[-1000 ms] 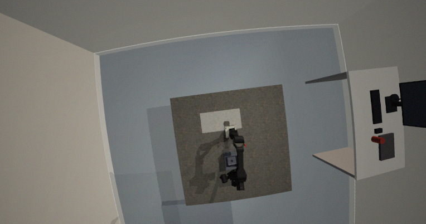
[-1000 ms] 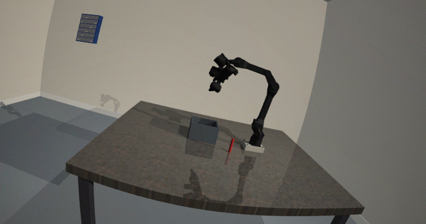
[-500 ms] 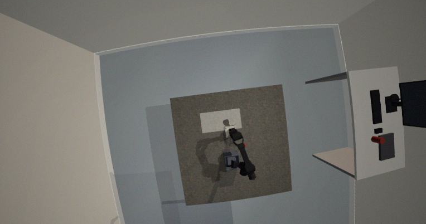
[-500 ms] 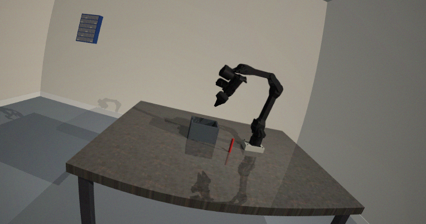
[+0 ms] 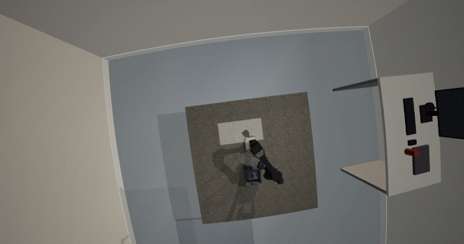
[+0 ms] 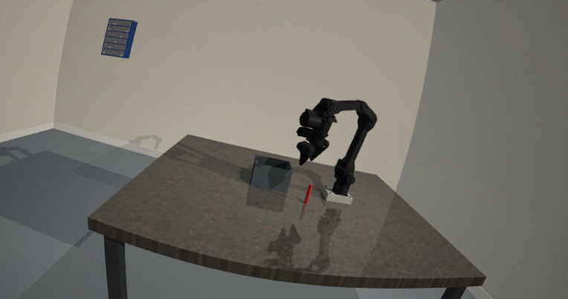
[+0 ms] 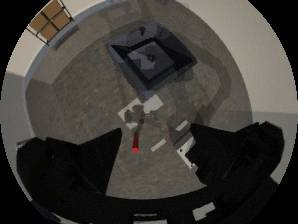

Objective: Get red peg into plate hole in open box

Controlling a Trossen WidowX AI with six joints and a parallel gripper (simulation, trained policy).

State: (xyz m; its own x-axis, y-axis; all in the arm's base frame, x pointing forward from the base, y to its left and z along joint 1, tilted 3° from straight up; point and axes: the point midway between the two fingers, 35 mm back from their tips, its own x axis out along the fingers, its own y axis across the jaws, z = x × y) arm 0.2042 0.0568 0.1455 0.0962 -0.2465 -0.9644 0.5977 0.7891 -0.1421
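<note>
Now: gripper tip 11 cm above the red peg, 7 cm to the right of it and 3 cm past it. The rest, counted from my gripper tip: grey box (12 cm below, 11 cm to the right, 11 cm ahead).
</note>
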